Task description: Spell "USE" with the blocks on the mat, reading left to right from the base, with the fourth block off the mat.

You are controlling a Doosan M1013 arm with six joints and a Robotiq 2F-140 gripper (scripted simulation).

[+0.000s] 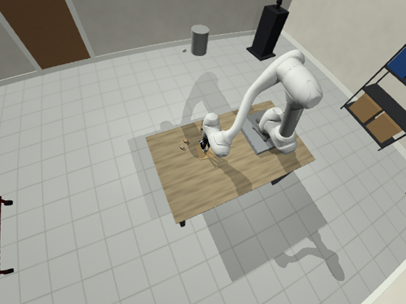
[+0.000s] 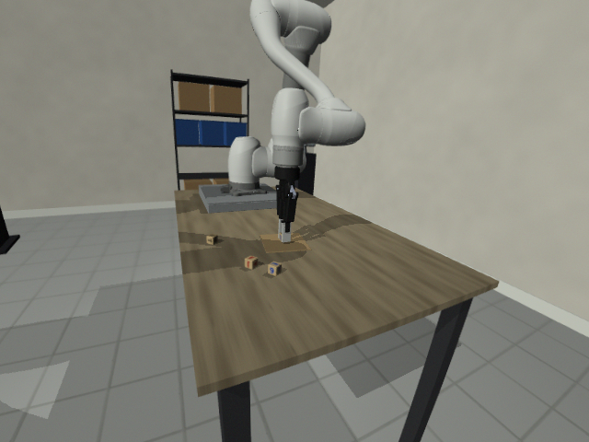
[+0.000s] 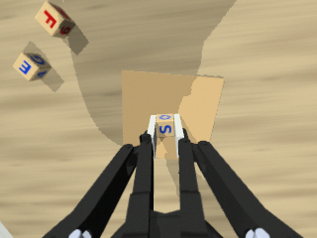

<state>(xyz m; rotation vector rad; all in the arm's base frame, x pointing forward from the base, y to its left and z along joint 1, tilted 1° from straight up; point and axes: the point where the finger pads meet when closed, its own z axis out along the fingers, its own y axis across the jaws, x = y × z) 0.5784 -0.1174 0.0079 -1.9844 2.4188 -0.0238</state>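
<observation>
Now: hand 40 mm above the tan mat.
</observation>
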